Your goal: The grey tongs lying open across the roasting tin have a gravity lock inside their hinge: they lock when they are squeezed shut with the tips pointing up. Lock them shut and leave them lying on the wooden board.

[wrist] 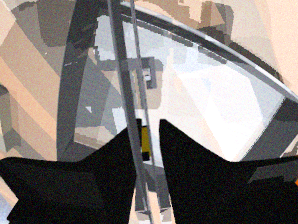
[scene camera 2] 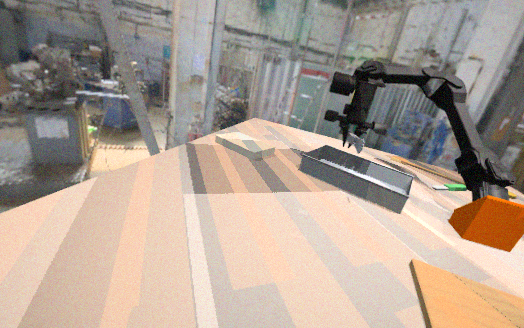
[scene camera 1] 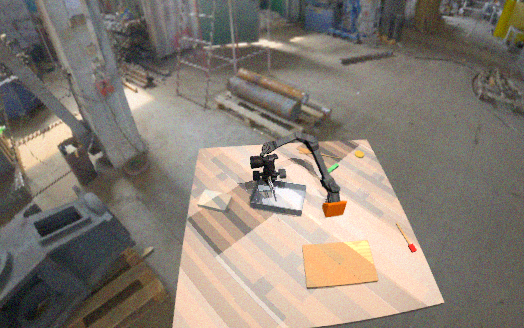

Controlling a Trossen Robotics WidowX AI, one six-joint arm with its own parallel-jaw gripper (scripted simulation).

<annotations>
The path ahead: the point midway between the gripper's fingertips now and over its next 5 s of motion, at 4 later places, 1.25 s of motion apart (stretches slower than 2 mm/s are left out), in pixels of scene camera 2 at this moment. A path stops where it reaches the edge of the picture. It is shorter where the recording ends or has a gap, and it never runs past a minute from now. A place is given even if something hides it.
The gripper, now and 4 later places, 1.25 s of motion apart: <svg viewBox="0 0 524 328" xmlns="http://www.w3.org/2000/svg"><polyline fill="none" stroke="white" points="345,147 348,131 381,164 432,179 509,208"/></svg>
</annotations>
